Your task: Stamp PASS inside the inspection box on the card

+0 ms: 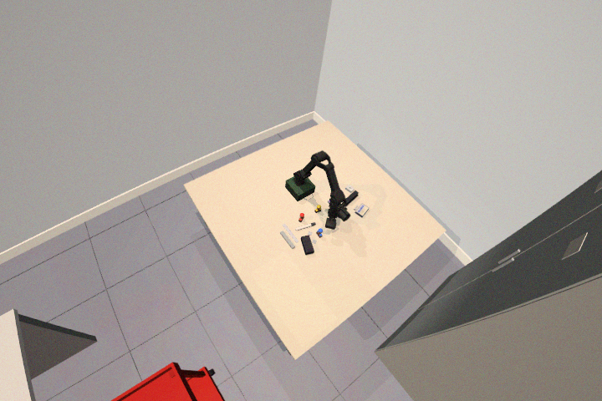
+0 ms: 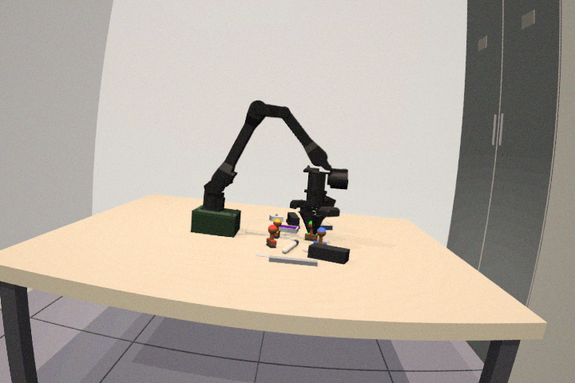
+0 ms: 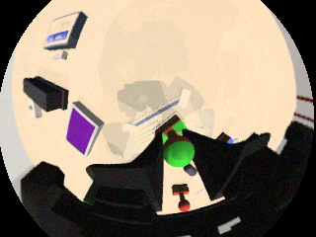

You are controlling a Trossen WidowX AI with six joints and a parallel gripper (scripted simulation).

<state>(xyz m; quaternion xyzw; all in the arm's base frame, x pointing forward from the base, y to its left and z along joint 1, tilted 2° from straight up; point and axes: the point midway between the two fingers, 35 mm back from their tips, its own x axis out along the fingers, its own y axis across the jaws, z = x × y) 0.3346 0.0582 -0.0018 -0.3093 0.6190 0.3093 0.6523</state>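
Right now the green-knobbed stamp is right at my gripper tip. Also, from my gripper tip: pale card 10 mm behind, 30 mm below; yellow-knobbed stamp 110 mm behind, 20 mm to the right, 10 mm below; blue-knobbed stamp 40 mm ahead, 100 mm to the right.
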